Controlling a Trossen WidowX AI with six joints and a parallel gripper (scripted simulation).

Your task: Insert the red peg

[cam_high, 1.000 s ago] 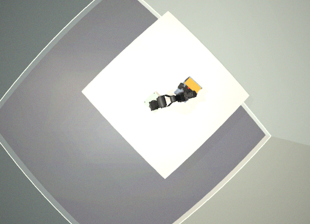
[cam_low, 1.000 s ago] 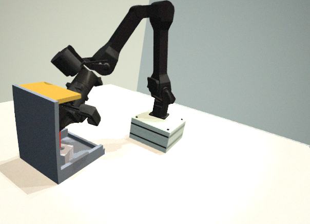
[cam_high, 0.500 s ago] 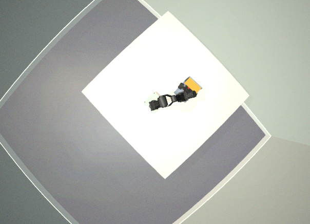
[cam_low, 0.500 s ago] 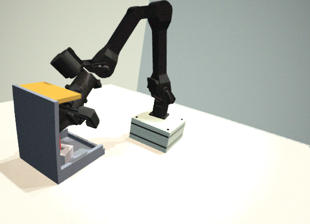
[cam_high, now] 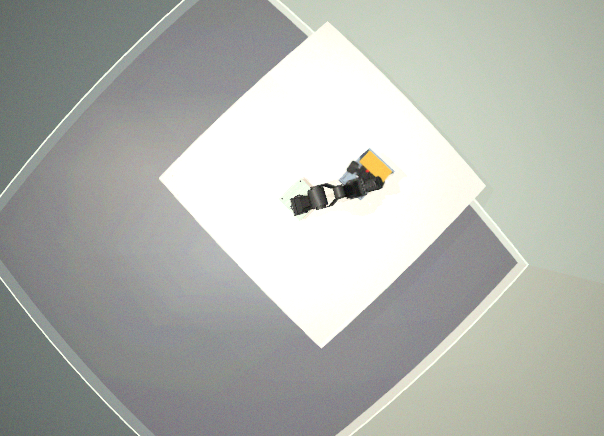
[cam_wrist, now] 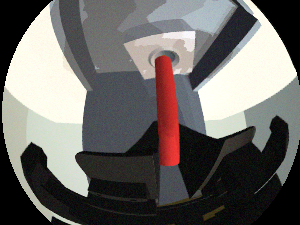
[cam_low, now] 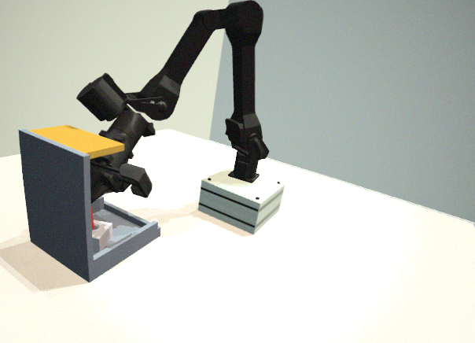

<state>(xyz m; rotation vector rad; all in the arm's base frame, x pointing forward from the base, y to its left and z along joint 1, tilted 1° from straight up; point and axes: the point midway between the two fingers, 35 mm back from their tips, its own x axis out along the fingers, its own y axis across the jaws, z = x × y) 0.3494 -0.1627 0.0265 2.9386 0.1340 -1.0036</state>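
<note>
Now: the orange roof 11 cm above my gripper tip, 2 cm behind it and 1 cm to the right of it. The rest, counted from my gripper tip: red peg (3 cm behind, 1 cm below).
</note>
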